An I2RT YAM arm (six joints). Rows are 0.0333 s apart.
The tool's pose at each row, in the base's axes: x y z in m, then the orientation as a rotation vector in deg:
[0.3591, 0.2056, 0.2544, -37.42, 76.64, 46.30]
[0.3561, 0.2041, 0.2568, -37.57, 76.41, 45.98]
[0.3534, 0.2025, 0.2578, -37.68, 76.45, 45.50]
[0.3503, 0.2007, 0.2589, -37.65, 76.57, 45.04]
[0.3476, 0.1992, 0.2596, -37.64, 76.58, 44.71]
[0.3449, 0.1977, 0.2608, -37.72, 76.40, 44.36]
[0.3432, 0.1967, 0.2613, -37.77, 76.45, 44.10]
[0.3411, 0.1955, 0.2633, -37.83, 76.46, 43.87]
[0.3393, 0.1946, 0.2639, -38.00, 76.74, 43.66]
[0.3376, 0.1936, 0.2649, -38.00, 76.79, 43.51]
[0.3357, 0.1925, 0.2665, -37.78, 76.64, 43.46]
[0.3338, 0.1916, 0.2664, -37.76, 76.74, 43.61]
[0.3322, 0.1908, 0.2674, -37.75, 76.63, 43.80]
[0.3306, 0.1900, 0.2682, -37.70, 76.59, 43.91]
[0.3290, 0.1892, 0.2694, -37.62, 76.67, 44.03]
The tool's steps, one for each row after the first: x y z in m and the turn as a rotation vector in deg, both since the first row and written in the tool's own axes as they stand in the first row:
[-0.0027, 0.0017, -0.0026, 0.05, -0.10, -0.38]
[-0.0040, 0.0030, -0.0053, 0.27, 0.04, -0.74]
[-0.0055, 0.0045, -0.0084, 0.59, 0.17, -0.99]
[-0.0065, 0.0059, -0.0111, 0.80, 0.21, -1.20]
[-0.0080, 0.0073, -0.0137, 0.92, 0.13, -1.55]
[-0.0087, 0.0081, -0.0154, 1.06, 0.22, -1.73]
[-0.0109, 0.0092, -0.0173, 1.16, 0.28, -1.91]
[-0.0117, 0.0102, -0.0190, 1.22, 0.62, -2.01]
[-0.0129, 0.0110, -0.0207, 1.32, 0.68, -2.09]
[-0.0147, 0.0120, -0.0225, 1.47, 0.46, -2.09]
[-0.0148, 0.0130, -0.0243, 1.41, 0.52, -1.94]
[-0.0160, 0.0139, -0.0257, 1.28, 0.40, -1.85]
[-0.0170, 0.0148, -0.0272, 1.24, 0.33, -1.77]
[-0.0183, 0.0157, -0.0286, 1.24, 0.35, -1.62]

